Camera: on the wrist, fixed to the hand. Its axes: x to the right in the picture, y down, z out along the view.
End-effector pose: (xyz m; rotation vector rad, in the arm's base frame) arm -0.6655 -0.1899 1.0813 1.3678 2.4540 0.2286
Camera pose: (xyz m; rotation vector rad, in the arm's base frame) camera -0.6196 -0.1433 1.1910 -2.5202 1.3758 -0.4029
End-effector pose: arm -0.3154 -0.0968 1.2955 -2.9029 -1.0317 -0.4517
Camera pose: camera -0.2838 -0.1831 1.3842 -0.9182 2.6003 0.0109
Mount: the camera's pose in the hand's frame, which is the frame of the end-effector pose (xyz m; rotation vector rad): -0.0048 0.0932 -0.0872 0.1266 0.0788 3.1378
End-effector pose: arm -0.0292 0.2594 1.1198 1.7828 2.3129 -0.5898
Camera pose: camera 0.0707 0.3098 1.1814 2.2398 -1.7248 0.1857
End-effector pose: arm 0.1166 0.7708 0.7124 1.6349 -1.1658 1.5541
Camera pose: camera -0.0056 0.8073 0.7062 1.0224 1.3535 -0.7647
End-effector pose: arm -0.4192 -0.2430 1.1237 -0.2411 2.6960 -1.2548
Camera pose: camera -0.4402 -0.1180 1.1079 2.3115 0.1662 0.1025
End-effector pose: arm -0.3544 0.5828 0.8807 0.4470 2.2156 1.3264
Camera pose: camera -0.3996 0.5616 0.9982 -1.9556 0.3323 -0.5489
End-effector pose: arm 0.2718 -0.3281 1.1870 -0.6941 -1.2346 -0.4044
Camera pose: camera 0.3916 -0.3193 1.1436 -1.4669 0.9093 2.0972
